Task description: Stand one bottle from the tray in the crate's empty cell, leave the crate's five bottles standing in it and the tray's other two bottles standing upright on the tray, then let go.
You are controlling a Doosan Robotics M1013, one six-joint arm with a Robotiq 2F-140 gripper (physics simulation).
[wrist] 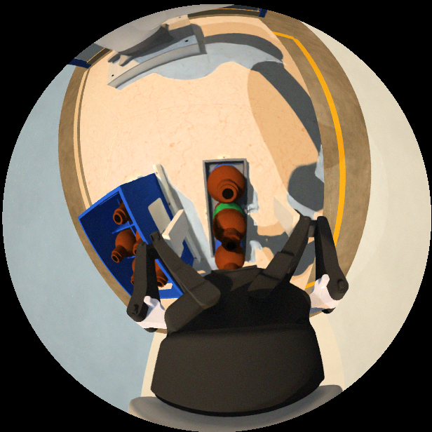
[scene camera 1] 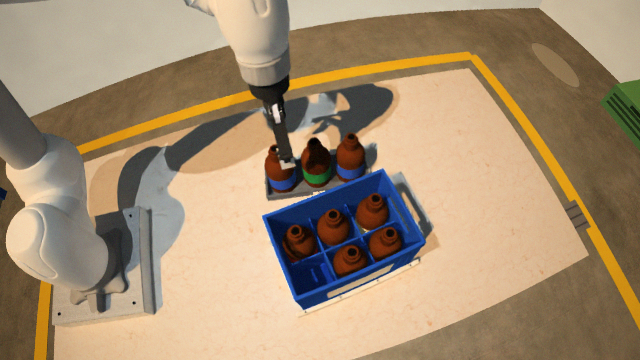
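Pixels of known places: arm's base at its link origin: (scene camera 1: 97, 266).
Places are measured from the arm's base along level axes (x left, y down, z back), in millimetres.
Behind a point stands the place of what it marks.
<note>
Three brown bottles stand upright in a row on the grey tray (scene camera 1: 273, 195) {x 58, y 39, z -534 mm} (wrist: 207, 200): a blue-banded one (scene camera 1: 281, 181) {x 65, y -3, z -565 mm} (wrist: 225, 181) at the robot-base end, a green-banded one (scene camera 1: 316, 162) {x 56, y -51, z -657 mm} (wrist: 229, 220) in the middle, a blue-banded one (scene camera 1: 350, 157) {x 39, y -51, z -738 mm} (wrist: 230, 256) at the far end. The blue crate (scene camera 1: 300, 211) {x -66, y -79, z -581 mm} (wrist: 136, 195) holds five upright brown bottles; its front-left cell is empty in the scene view. My gripper (scene camera 1: 287, 163) (wrist: 229, 211) is open and empty, its fingertips spread to either side of the row, near the first and middle bottles. The far finger is hidden in the scene view.
The crate stands close beside the tray, its long wall facing the bottle row. The robot's base plate (scene camera 1: 135, 295) {x -105, y 11, z -111 mm} (wrist: 150, 62) is to the left in the scene view. A yellow line (scene camera 1: 380, 66) borders the work area. A green box (scene camera 1: 626, 110) stands at the far right.
</note>
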